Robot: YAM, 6 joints.
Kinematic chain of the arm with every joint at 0, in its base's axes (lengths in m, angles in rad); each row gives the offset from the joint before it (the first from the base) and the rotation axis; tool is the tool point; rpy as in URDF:
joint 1: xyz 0 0 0.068 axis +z
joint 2: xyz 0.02 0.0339 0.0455 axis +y
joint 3: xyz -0.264 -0.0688 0 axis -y
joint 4: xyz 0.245 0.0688 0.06 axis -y
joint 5: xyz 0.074 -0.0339 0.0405 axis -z
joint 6: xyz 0.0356 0 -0.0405 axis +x
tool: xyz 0 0 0 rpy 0 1.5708 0
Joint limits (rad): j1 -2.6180..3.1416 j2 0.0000..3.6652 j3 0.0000..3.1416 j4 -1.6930..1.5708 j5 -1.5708..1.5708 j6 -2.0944..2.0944
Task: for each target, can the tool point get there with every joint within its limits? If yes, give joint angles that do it. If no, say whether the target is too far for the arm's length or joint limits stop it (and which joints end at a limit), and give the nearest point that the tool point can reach.
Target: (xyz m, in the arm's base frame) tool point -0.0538 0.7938 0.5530
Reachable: no: too far | nearest point -0.0382 0.5632 0.4220 | short by 0.266 m
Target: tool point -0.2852 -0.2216 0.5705
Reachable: yes | joints 0.7093 0.8773 2.6624 1.0927 -0.5172 -0.1229
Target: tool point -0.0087 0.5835 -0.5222
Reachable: no: too far | nearest point -0.0067 0.4489 -0.3198 | short by 0.243 m
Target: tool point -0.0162 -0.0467 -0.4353
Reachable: no: joint limits stop it (at a limit: joint 2) | nearest point -0.0303 -0.0875 -0.3450 | short by 0.100 m
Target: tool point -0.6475 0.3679 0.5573
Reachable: no: too far | nearest point -0.4814 0.2735 0.4403 | short by 0.224 m
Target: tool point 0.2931 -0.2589 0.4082
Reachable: yes | joints -0.7819 1.6473 1.4303 0.4726 -0.6956 -1.1329
